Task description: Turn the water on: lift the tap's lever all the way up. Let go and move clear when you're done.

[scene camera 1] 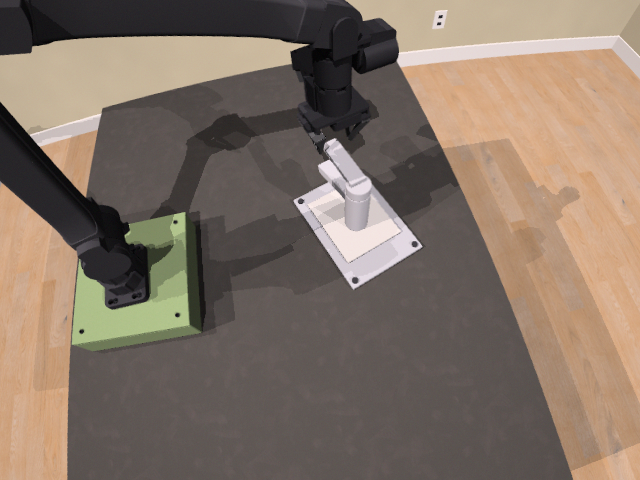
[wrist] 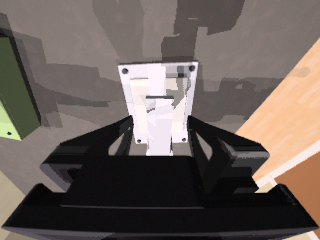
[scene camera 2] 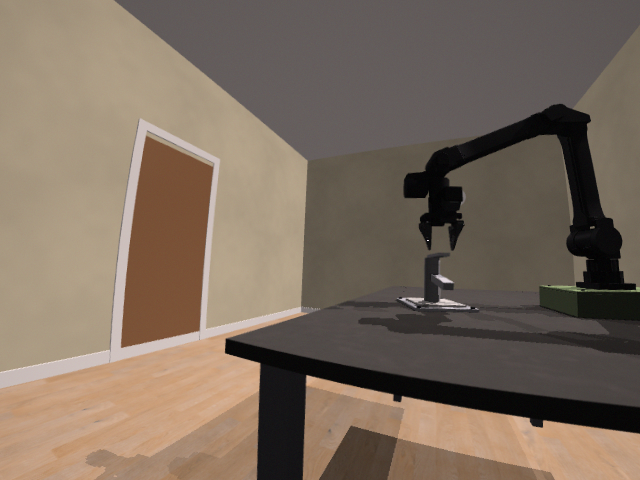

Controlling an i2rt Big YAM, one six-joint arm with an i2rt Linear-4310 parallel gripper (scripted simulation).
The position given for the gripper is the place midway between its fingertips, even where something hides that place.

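Observation:
The gripper is visible at (scene camera 1: 334, 145), at (scene camera 2: 441, 250) and at (wrist: 160, 119), and the scene also includes a lever (scene camera 1: 343, 162).

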